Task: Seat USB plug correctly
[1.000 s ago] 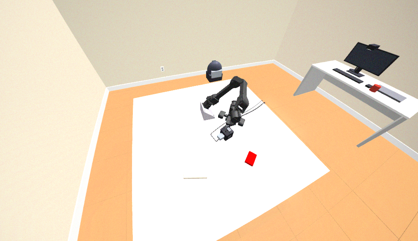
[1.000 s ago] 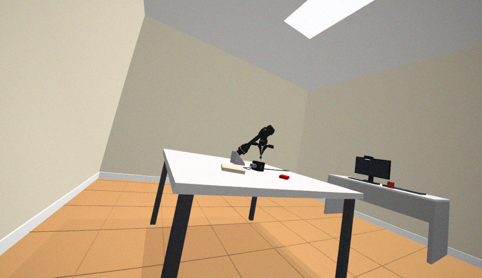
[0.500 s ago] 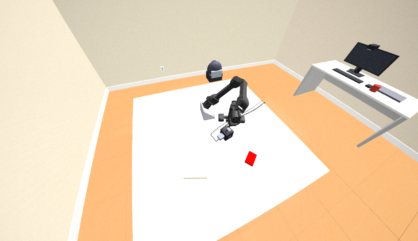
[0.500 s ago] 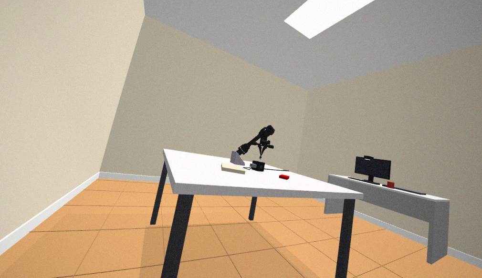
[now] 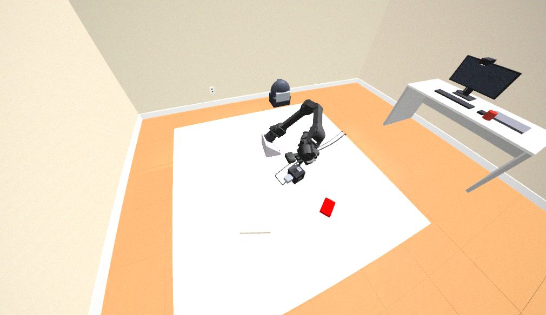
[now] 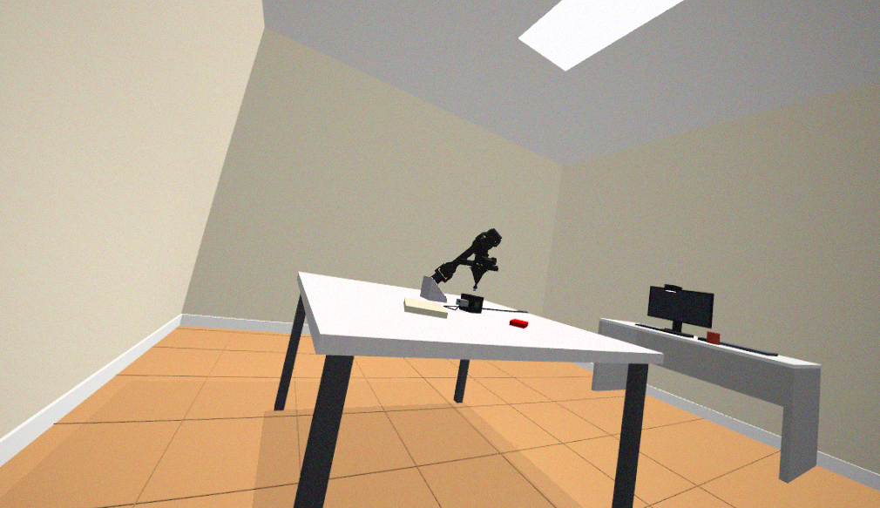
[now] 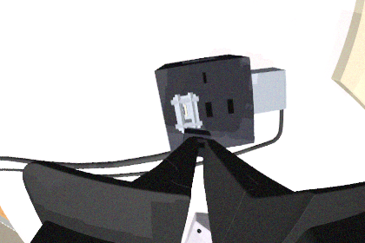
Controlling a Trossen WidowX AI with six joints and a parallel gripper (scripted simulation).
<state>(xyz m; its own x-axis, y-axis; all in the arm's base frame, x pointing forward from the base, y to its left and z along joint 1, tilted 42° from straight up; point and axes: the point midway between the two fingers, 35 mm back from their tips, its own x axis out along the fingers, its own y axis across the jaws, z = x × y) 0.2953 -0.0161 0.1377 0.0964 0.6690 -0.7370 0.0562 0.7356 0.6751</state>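
Right now the white socket frame is 7 cm below my gripper tip and 1 cm to the left of it. From my gripper tip the other things lie so: flat tan board (31 cm to the right, 12 cm below, 12 cm ahead); then red block (25 cm ahead, 12 cm below, 6 cm to the left).
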